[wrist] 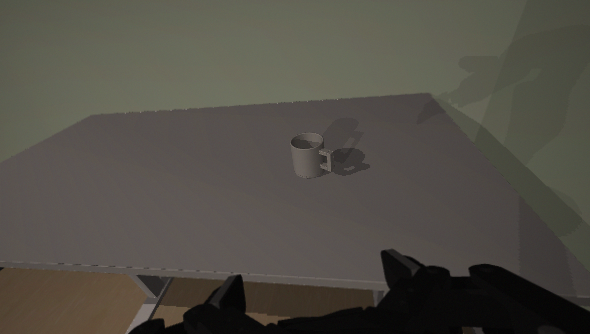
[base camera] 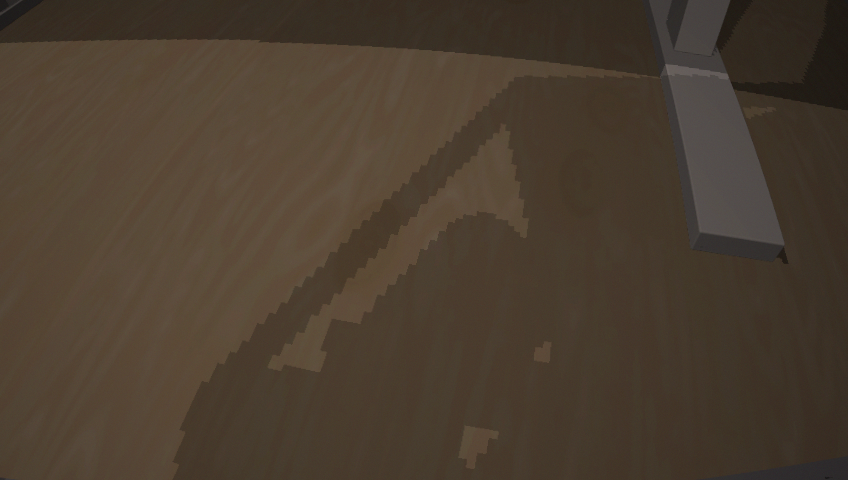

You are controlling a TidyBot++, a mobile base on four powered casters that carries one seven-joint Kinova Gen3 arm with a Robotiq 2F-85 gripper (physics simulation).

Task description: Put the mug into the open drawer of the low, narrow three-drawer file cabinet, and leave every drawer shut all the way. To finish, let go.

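Places are measured from the arm's base along level axes (x right, y ahead, z up), in millimetres.
Pixels of known places: gripper, fingertip midpoint: (wrist: 313, 278).
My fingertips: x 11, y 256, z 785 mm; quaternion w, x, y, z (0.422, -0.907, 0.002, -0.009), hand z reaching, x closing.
Note:
Behind a point stands the place of what it marks.
A light grey mug (wrist: 307, 159) {x 50, y 635, z 612 mm} stands upright on the grey table (wrist: 150, 200) {x -343, y 652, z 554 mm} in the wrist view, a little right of the middle, with its handle to the right. My gripper (wrist: 313, 278) {x 11, y 256, z 785 mm} is open and empty, its two black fingers wide apart at the bottom of the wrist view. It is short of the mug, on the side of the table's front edge, and apart from it. The file cabinet and its drawers do not show in either view.
A table foot (base camera: 726, 160) lies on the wooden floor (base camera: 178, 208) {x -245, y 441, z -396 mm} at the right of the base camera view, with a leg rising from it. A green wall (wrist: 225, 50) {x -172, y 1259, z 767 mm} stands behind the table, and the arm's shadow falls on it at the right.

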